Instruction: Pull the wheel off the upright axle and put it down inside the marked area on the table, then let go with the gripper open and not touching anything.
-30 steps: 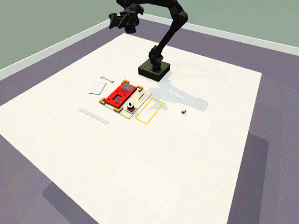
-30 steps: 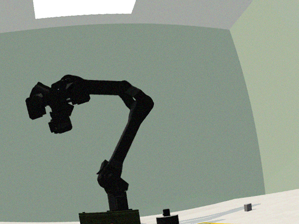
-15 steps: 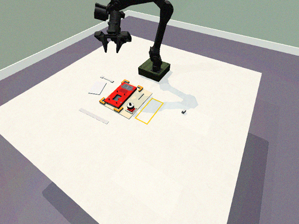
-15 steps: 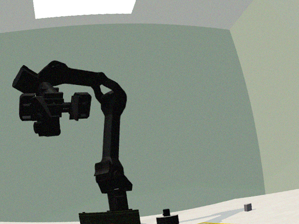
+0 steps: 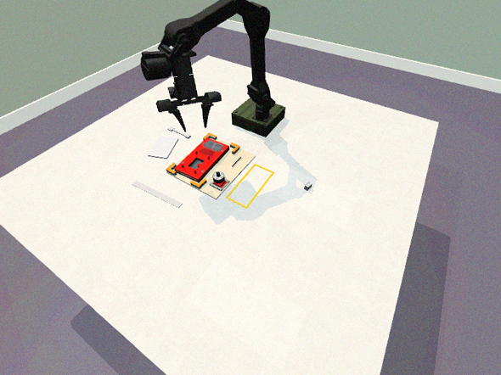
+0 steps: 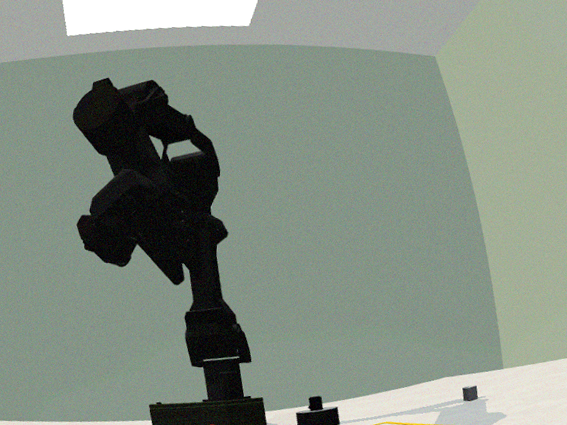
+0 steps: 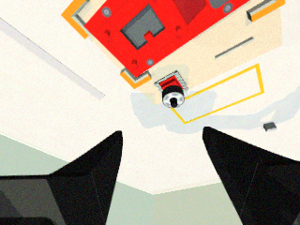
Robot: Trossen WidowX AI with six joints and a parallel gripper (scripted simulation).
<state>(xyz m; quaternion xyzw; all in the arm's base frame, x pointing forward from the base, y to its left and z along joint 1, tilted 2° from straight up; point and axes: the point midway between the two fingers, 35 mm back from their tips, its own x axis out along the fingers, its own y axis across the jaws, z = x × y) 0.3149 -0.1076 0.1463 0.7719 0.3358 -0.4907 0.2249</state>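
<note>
The wheel is 4 cm ahead of my gripper tip, 9 cm to the left of it and 14 cm below it. Round my gripper tip: upright axle 4 cm ahead, 9 cm to the left, 15 cm below.
</note>
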